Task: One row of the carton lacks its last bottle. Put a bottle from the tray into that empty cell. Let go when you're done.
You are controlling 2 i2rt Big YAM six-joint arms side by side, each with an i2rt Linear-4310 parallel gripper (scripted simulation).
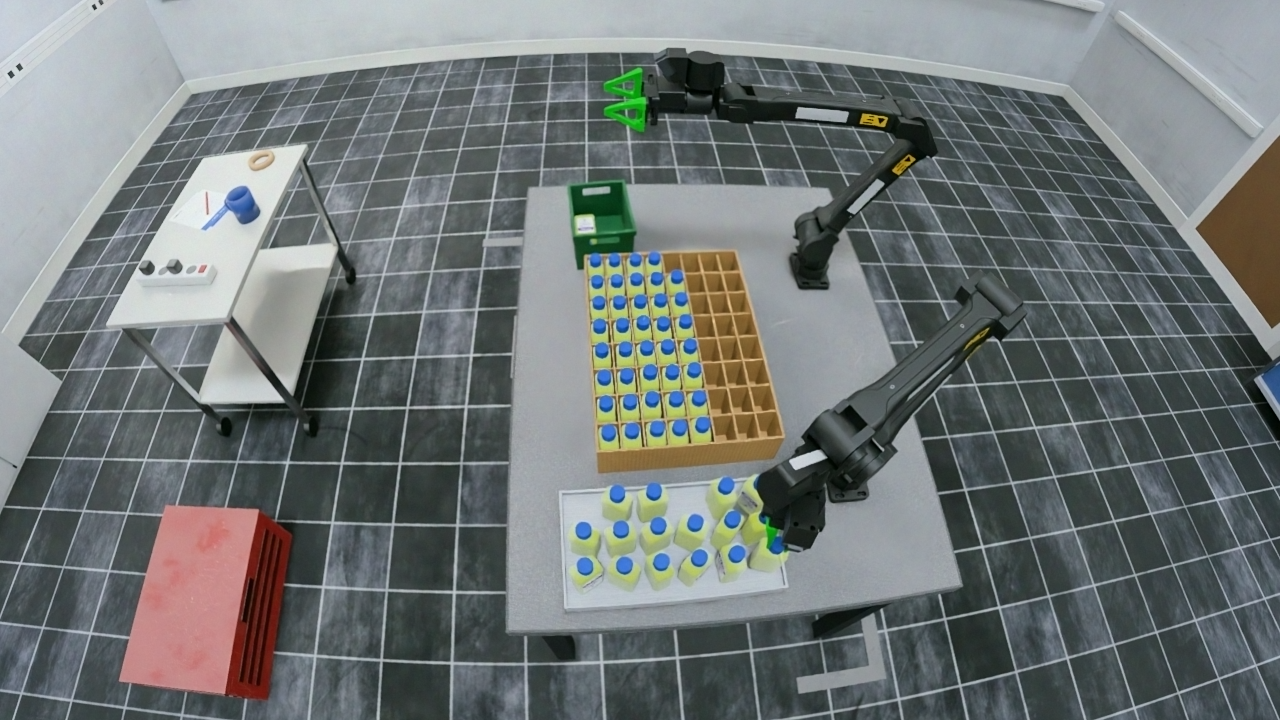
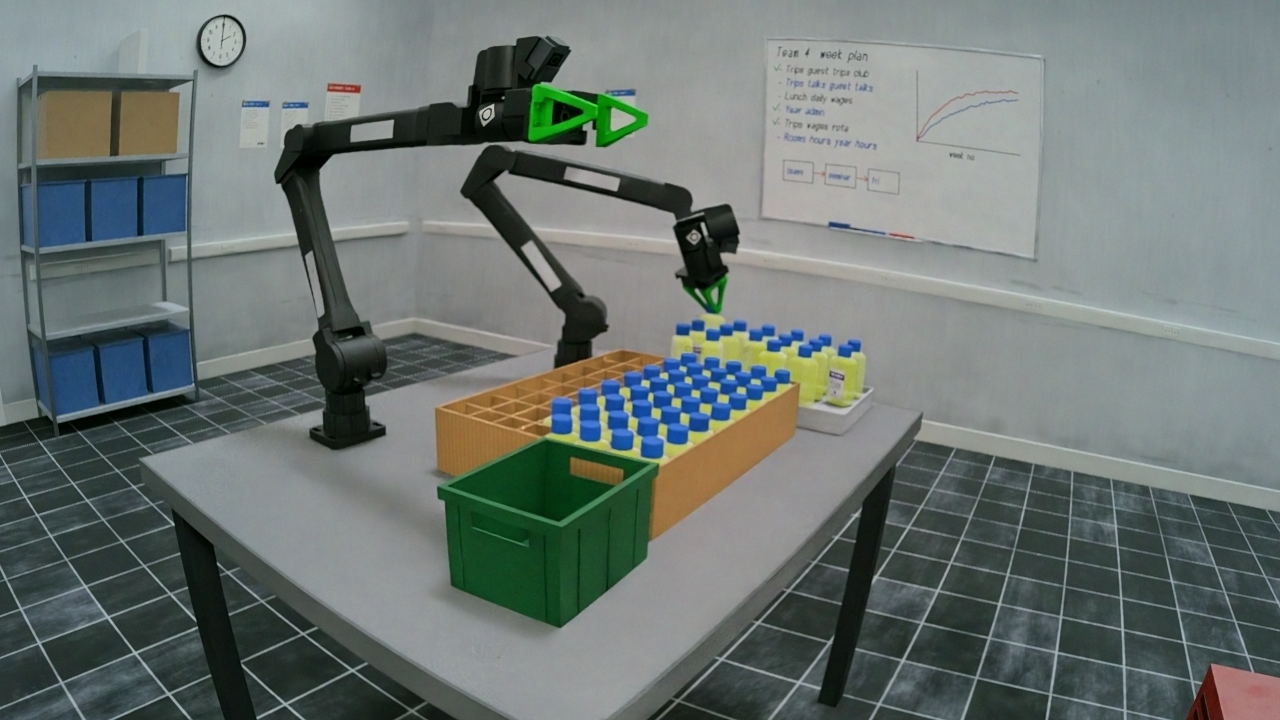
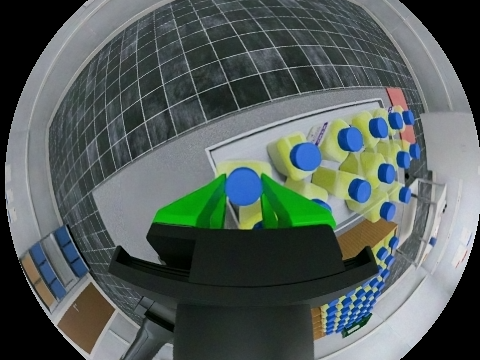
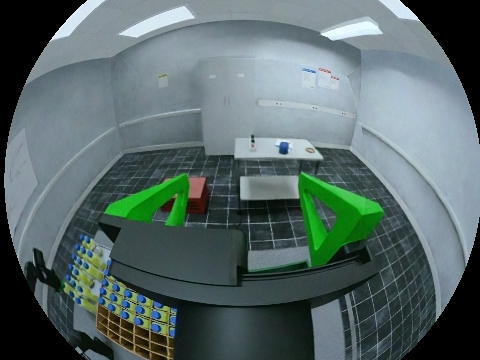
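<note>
My left gripper (image 2: pixel 713 311) is visible, and image 3 shows my left gripper (image 3: pixel 243 179) as well. My right gripper (image 2: pixel 623 115) is visible too; image 1 shows my right gripper (image 1: pixel 604 98), as does image 4 my right gripper (image 4: pixel 243 179). A carton (image 1: pixel 727 382) is present; image 2 shows the carton (image 2: pixel 464 442), and image 3 shows the carton (image 3: pixel 351 242). Also present: a bottle (image 1: pixel 769 560), a bottle (image 1: pixel 651 502), a bottle (image 1: pixel 657 535), a bottle (image 1: pixel 721 497), a bottle (image 1: pixel 691 570) and a bottle (image 2: pixel 803 368).
</note>
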